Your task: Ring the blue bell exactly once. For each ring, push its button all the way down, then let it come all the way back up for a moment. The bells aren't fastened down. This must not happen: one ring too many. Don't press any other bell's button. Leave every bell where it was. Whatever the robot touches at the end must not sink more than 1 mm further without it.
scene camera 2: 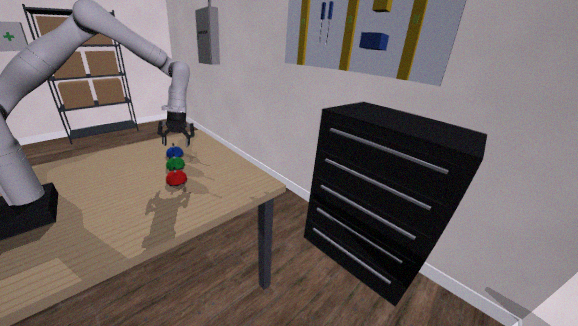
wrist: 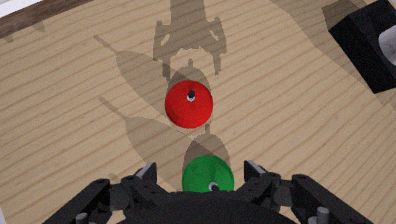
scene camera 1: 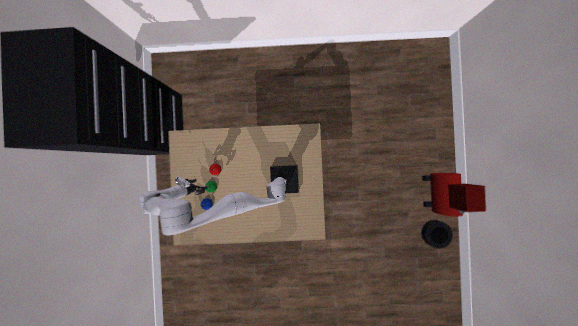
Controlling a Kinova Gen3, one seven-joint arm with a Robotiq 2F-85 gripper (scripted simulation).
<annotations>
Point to a red bell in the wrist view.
At 188,104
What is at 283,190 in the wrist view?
My gripper.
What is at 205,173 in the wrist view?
A green bell.
</annotations>
